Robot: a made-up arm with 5 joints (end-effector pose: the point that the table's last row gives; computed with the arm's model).
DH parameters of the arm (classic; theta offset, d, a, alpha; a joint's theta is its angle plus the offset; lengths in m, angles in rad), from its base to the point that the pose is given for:
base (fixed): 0 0.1 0 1.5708
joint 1: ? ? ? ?
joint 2: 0 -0.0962 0.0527 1.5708
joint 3: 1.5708 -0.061 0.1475 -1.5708
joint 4: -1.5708 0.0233 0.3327 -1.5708
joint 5: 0.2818 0 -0.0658 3.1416
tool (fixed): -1.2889 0.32 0 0
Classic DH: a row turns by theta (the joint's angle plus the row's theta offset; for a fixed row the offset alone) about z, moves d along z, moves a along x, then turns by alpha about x.
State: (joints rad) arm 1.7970 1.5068 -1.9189 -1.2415 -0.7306
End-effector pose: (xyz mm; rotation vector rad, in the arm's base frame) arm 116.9 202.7 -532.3 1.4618 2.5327 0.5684
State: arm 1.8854 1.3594 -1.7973 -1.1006 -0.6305
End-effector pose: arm 150.4 198.7 -497.0 1.1017 2.5836 0.5661
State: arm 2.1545 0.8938 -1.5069 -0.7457 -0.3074
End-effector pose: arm 230.7 187.3 -415.9 0.2828 2.5995 0.2829
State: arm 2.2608 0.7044 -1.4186 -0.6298 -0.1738
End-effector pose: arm 264.6 184.9 -388.5 0.0713 2.5744 0.1165
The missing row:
joint 1: 0 -0.0697 -0.3579 1.5708
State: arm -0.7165 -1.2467 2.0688 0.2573 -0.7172
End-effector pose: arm -410.0 285.3 520.9 0.2914 -2.4202 -1.6286
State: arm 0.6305 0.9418 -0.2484 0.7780 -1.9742
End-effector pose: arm 67.1 201.6 90.4 -0.5734 0.1836 0.7128
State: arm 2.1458 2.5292 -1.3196 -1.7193 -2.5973
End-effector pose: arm 141.2 489.7 -420.9 -2.0933 -1.1877 -1.0984
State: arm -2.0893 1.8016 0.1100 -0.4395 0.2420
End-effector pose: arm 467.8 33.1 193.1 -1.6259 0.9669 -1.5209
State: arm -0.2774 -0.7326 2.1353 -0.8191 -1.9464
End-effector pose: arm -119.6 222.7 19.8 1.6974 1.5624 0.6753
